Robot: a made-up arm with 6 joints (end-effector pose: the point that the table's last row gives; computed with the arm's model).
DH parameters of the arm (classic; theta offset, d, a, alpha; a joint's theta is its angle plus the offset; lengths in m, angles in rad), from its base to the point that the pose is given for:
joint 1: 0 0.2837 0 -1.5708
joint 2: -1.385 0 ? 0
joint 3: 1.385 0 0.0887 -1.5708
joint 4: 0 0.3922 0 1.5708
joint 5: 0 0 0.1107 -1.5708
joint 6: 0 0.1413 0 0
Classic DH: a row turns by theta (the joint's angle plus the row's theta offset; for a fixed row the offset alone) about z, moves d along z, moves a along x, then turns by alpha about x.
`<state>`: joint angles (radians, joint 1 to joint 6).
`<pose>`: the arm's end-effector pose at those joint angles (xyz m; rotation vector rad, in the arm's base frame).
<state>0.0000 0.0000 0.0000 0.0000 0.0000 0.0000</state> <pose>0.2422 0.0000 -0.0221 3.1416 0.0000 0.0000</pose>
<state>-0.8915 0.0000 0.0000 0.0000 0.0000 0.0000</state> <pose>0.1522 -0.1884 -0.0221 2.8346 -1.3544 0.0000</pose>
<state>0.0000 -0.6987 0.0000 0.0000 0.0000 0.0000</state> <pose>0.3821 0.0000 0.2054 2.9518 0.0000 1.0753</pose>
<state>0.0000 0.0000 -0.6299 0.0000 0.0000 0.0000</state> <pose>0.5182 0.0000 0.1978 2.9871 0.0000 0.9732</pose>
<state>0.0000 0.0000 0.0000 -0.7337 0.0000 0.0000</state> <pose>0.2137 0.0741 -0.0221 2.9326 1.1268 0.0000</pose>
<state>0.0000 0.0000 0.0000 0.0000 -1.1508 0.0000</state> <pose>0.3057 0.0000 0.1627 2.6357 0.0000 1.7096</pose>
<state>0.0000 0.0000 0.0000 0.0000 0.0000 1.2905</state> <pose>0.2422 0.0000 -0.0221 2.5100 -1.8893 0.0000</pose>
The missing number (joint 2, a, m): 0.2317
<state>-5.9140 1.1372 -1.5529 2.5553 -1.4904 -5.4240</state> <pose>0.3191 0.0346 0.0577 -0.1003 -2.2656 1.2833</pose>
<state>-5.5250 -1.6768 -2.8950 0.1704 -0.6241 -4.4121</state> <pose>-0.4918 -0.5060 0.1081 1.6949 -1.1486 -0.1316</pose>
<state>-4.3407 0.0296 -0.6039 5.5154 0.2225 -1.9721</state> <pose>-0.2210 0.4200 0.1227 -1.9097 2.0581 0.4605</pose>
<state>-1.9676 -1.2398 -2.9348 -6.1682 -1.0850 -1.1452</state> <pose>0.2310 0.6038 0.3558 -1.9411 0.8425 0.1567</pose>
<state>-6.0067 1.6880 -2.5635 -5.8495 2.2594 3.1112</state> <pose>0.4330 0.2012 -0.0908 0.2600 -1.6920 -0.3120</pose>
